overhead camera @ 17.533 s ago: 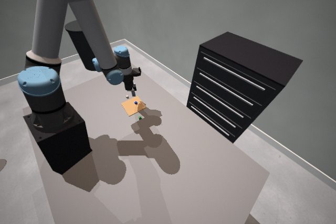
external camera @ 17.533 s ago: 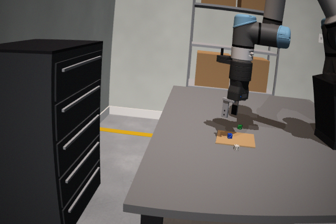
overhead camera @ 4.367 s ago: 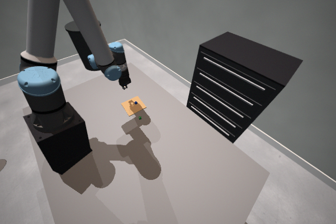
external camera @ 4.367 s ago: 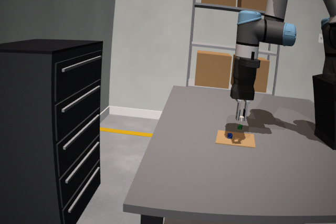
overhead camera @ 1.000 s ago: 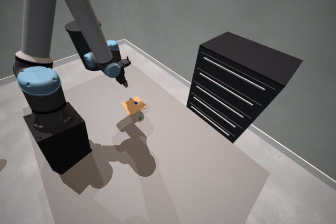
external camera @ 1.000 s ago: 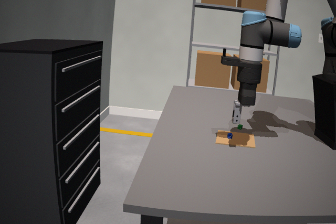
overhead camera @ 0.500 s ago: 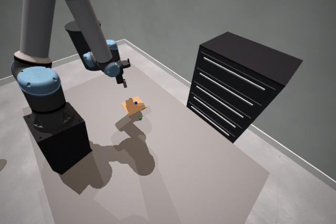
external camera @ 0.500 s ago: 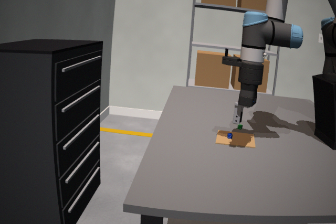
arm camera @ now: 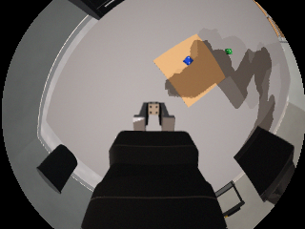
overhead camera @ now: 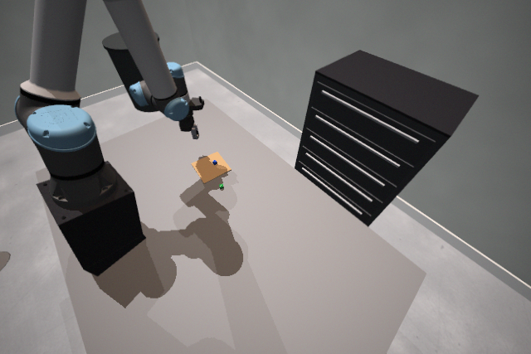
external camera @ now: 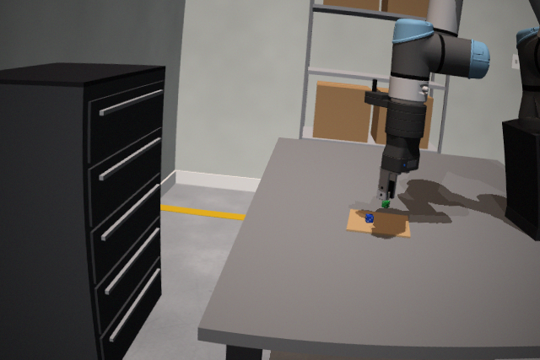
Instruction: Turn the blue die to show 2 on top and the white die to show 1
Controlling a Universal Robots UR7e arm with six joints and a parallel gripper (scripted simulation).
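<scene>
Now: hand 120 mm to the left of the orange mat, 110 mm above it and 10 mm short of it. From my hand the other things lie so: green die: 260 mm to the right, 110 mm below, 10 mm ahead; then white die: 10 mm below; then blue die: 120 mm to the right, 100 mm below, 40 mm ahead.
</scene>
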